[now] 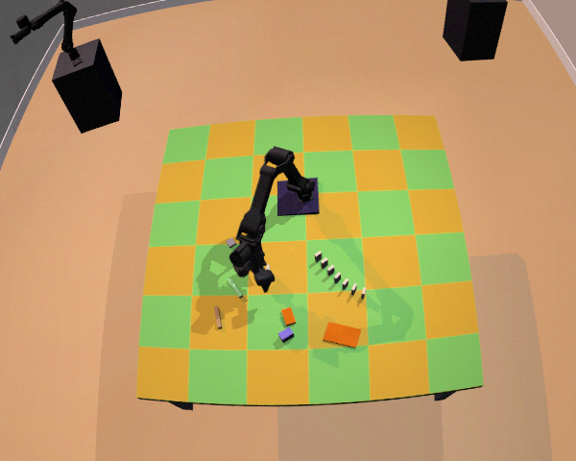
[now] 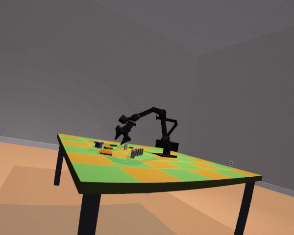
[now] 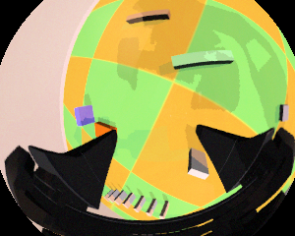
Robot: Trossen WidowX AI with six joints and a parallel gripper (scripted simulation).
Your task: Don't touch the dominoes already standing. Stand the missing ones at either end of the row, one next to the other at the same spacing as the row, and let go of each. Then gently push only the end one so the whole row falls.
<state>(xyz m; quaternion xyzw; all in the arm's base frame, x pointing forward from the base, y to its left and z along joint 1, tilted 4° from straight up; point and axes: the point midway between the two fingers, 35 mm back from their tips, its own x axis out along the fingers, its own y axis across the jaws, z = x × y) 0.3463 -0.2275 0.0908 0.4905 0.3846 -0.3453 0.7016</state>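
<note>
The green bar is 10 cm to the right of my gripper tip, 4 cm below it and 3 cm behind it. Round my gripper tip: brown bar: 18 cm to the right, 8 cm ahead, 4 cm below; purple block: 20 cm ahead, 5 cm to the left, 3 cm below; orange block: 13 cm ahead, 7 cm to the left, 4 cm below.
</note>
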